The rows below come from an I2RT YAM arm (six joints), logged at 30 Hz.
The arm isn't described. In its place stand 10 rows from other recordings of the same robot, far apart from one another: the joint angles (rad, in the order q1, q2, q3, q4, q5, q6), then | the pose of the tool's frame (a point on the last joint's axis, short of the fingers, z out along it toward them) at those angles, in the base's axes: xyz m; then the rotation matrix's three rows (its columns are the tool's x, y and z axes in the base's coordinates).
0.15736, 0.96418, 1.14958, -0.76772, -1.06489, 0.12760 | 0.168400 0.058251 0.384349; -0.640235 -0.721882 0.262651; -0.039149 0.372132 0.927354; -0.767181 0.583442 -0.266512
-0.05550, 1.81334, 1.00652, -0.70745, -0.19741, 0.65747 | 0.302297 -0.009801 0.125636; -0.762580 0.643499 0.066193; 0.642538 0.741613 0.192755; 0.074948 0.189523 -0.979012
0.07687, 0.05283, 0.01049, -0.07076, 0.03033, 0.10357 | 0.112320 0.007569 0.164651; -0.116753 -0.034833 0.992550; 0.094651 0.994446 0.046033; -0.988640 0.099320 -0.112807
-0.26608, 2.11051, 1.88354, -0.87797, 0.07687, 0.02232 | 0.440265 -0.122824 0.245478; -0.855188 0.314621 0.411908; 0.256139 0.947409 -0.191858; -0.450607 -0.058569 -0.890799
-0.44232, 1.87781, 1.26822, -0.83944, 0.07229, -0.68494 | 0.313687 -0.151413 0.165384; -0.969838 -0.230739 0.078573; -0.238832 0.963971 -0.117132; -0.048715 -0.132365 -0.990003
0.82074, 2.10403, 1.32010, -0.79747, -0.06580, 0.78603 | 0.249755 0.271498 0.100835; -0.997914 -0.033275 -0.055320; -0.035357 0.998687 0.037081; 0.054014 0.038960 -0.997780
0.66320, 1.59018, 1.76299, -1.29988, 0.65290, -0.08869 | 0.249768 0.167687 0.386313; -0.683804 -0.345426 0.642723; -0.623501 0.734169 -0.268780; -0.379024 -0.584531 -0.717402
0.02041, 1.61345, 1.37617, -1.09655, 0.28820, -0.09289 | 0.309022 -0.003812 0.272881; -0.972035 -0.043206 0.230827; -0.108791 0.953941 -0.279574; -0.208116 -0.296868 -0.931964
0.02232, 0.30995, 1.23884, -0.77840, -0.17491, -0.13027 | -0.025100 0.005637 0.442531; 0.173815 -0.172873 0.969486; -0.124072 0.972782 0.195705; -0.976931 -0.154302 0.147635
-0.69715, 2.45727, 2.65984, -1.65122, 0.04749, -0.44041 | 0.356053 -0.300373 0.279709; -0.963638 0.259721 0.062830; 0.251553 0.961042 -0.114535; -0.090129 -0.094565 -0.991430
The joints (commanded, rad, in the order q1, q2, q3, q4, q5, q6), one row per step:
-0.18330 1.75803 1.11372 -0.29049 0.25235 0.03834
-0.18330 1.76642 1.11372 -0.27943 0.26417 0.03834
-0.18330 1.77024 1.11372 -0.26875 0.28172 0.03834
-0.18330 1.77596 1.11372 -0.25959 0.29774 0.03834
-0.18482 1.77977 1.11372 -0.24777 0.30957 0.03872
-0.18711 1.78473 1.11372 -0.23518 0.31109 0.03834
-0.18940 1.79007 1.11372 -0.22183 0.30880 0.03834
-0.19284 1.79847 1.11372 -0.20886 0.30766 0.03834
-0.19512 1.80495 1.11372 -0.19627 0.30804 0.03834
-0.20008 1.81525 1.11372 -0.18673 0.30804 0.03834
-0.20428 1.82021 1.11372 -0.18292 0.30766 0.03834
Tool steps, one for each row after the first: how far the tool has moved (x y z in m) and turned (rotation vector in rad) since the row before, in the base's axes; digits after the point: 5 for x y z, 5 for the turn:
0.00140 -0.00067 -0.00211 -0.00983 -0.00089 -0.00703
0.00097 -0.00079 -0.00050 -0.01507 -0.00418 -0.01051
0.00097 -0.00074 -0.00127 -0.01319 -0.00105 -0.00966
0.00099 -0.00116 -0.00046 -0.01051 -0.00631 -0.00900
0.00119 -0.00114 -0.00089 -0.00279 -0.00712 -0.00294
0.00131 -0.00104 -0.00101 0.00027 -0.00820 -0.00087
0.00135 -0.00153 -0.00211 0.00001 -0.00466 -0.00273
0.00125 -0.00113 -0.00145 -0.00147 -0.00594 -0.00252
0.00099 -0.00211 -0.00303 0.00015 0.00075 -0.00496
0.00024 -0.00166 -0.00152 0.00052 0.00107 -0.00396

